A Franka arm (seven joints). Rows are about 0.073 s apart.
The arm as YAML. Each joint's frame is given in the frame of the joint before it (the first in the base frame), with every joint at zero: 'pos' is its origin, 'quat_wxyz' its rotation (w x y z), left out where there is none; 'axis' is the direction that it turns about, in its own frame. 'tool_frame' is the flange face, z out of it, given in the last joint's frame.
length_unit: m
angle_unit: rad
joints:
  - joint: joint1
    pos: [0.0, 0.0, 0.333]
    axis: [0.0, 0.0, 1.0]
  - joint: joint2
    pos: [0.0, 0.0, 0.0]
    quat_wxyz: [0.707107, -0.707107, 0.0, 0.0]
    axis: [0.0, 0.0, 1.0]
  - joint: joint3
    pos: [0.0, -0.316, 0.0]
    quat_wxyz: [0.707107, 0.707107, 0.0, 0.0]
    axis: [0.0, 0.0, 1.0]
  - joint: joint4
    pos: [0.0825, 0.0, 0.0]
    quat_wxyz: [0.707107, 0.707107, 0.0, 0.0]
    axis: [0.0, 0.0, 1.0]
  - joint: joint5
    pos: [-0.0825, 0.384, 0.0]
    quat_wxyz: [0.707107, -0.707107, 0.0, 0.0]
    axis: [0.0, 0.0, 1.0]
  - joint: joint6
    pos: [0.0, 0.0, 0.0]
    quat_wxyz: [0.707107, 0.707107, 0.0, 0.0]
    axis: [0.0, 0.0, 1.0]
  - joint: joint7
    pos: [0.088, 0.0, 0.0]
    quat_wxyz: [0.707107, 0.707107, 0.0, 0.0]
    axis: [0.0, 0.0, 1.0]
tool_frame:
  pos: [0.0, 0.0, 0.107]
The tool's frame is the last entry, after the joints.
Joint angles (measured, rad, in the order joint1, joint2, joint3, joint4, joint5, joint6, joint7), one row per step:
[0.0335 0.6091 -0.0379 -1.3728 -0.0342 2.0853 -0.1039]
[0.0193 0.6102 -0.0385 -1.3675 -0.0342 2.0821 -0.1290]
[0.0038 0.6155 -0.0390 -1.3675 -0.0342 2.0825 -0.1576]
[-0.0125 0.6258 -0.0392 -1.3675 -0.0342 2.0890 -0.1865]
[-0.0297 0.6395 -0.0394 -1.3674 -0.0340 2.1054 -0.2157]
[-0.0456 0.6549 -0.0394 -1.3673 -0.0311 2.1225 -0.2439]
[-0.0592 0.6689 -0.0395 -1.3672 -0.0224 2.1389 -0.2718]
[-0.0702 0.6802 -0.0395 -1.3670 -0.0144 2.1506 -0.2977]
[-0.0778 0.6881 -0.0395 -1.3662 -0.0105 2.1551 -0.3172]
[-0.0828 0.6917 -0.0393 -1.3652 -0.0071 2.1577 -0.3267]
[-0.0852 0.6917 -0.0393 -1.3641 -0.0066 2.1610 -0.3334]
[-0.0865 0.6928 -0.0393 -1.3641 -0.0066 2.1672 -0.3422]
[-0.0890 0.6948 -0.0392 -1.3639 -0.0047 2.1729 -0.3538]
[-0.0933 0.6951 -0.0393 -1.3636 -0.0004 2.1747 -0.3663]
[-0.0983 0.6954 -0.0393 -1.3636 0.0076 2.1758 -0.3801]
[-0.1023 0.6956 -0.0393 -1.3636 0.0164 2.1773 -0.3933]
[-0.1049 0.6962 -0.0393 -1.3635 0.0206 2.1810 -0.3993]
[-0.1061 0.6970 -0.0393 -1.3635 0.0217 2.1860 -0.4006]
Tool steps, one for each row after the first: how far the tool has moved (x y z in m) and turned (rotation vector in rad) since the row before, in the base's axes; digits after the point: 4 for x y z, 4 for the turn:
[0.0006 -0.0107 0.0015 -0.0030 0.0003 0.0102]
[0.0000 -0.0116 -0.0038 -0.0032 0.0064 0.0125]
[0.0005 -0.0120 -0.0069 -0.0030 0.0054 0.0126]
[0.0013 -0.0127 -0.0084 -0.0030 -0.0011 0.0125]
[0.0011 -0.0116 -0.0096 -0.0005 -0.0003 0.0118]
[0.0009 -0.0097 -0.0087 0.0045 -0.0017 0.0110]
[0.0004 -0.0078 -0.0071 0.0042 -0.0001 0.0116]
[0.0000 -0.0055 -0.0050 0.0016 0.0031 0.0102]
[0.0000 -0.0035 -0.0019 0.0021 0.0000 0.0031]
[0.0003 -0.0018 0.0008 -0.0007 -0.0041 0.0042]
[0.0005 -0.0010 -0.0002 -0.0015 -0.0047 0.0076]
[0.0004 -0.0018 -0.0008 0.0000 -0.0036 0.0084]
[-0.0001 -0.0031 0.0001 0.0021 -0.0018 0.0061]
[-0.0003 -0.0034 -0.0001 0.0053 -0.0013 0.0050]
[-0.0002 -0.0026 0.0000 0.0060 -0.0020 0.0050]
[0.0001 -0.0018 0.0000 0.0025 -0.0036 0.0014]
[0.0003 -0.0009 -0.0001 0.0002 -0.0043 -0.0004]

